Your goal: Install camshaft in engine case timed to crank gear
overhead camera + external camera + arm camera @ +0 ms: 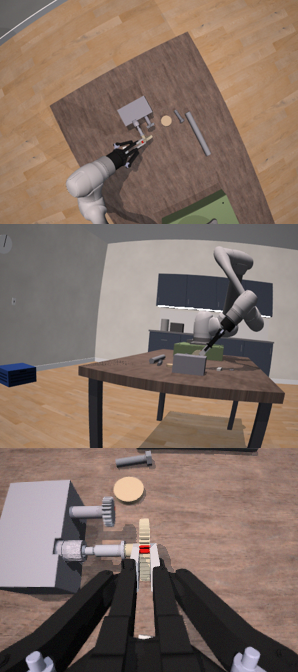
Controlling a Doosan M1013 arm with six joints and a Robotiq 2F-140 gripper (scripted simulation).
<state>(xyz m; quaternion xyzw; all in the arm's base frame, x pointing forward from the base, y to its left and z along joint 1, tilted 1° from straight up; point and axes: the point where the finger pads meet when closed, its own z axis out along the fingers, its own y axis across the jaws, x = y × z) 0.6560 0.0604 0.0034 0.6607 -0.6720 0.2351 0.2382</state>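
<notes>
The crank gear lies 5 cm ahead of my hand, 9 cm to the right of it and 4 cm below it. Round my hand: washer 6 cm behind, 17 cm to the left, 10 cm below; then tan disc 3 cm ahead, 17 cm to the right, 9 cm below; then white block 2 cm behind, 10 cm to the left, 9 cm below.
</notes>
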